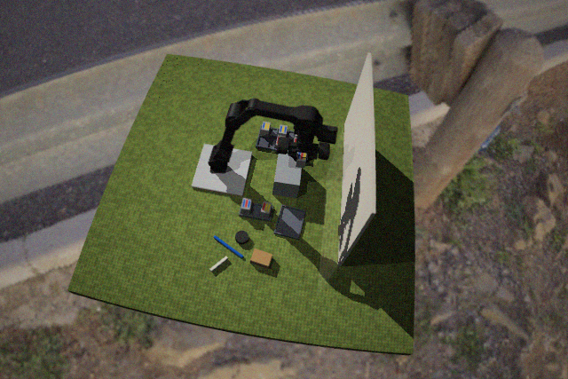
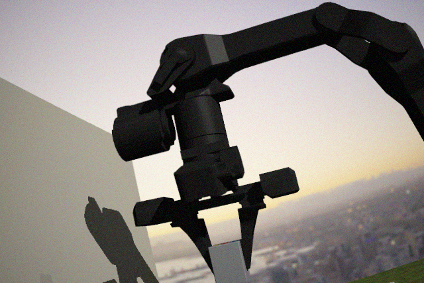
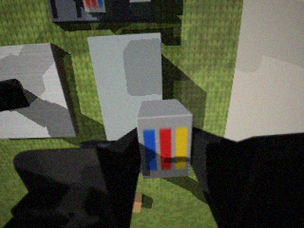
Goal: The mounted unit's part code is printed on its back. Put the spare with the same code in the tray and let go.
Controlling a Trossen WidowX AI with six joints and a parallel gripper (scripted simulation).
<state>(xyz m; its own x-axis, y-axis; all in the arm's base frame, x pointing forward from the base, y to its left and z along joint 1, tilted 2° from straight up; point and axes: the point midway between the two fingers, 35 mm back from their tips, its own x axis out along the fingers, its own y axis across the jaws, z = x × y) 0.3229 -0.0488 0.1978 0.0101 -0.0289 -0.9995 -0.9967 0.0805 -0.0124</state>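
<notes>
My gripper tip is now 180 mm above the tray, 170 mm to the left of it and 20 mm past it. The rest, counted from my gripper tip: brown box 330 mm to the right, 170 mm below, 120 mm behind; black disc 250 mm to the right, 200 mm behind, 170 mm below; tall panel 200 mm ahead, 40 mm above, 10 mm to the left.
</notes>
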